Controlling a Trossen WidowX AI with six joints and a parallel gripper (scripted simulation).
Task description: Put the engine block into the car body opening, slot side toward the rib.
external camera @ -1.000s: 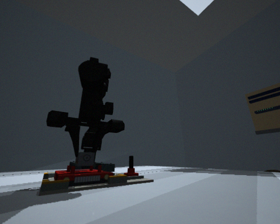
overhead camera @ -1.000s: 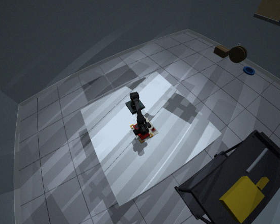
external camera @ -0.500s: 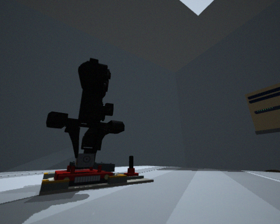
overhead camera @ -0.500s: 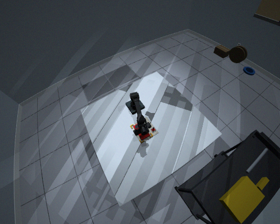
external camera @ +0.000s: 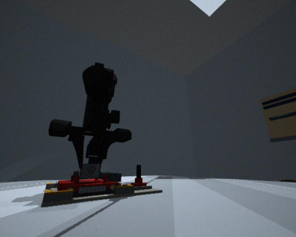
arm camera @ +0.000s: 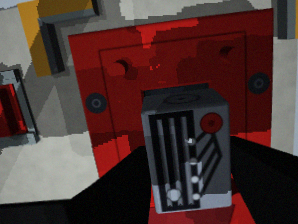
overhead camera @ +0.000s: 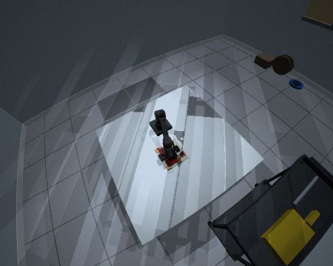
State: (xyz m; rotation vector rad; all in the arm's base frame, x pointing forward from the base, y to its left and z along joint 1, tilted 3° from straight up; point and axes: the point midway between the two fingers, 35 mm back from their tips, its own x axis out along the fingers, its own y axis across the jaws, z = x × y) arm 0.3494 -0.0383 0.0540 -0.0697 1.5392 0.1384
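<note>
Right now my gripper tip is 1 cm short of the black upright post, 12 cm to the right of it and 2 cm above it. Also, from my gripper tip: engine block (1 cm below).
</note>
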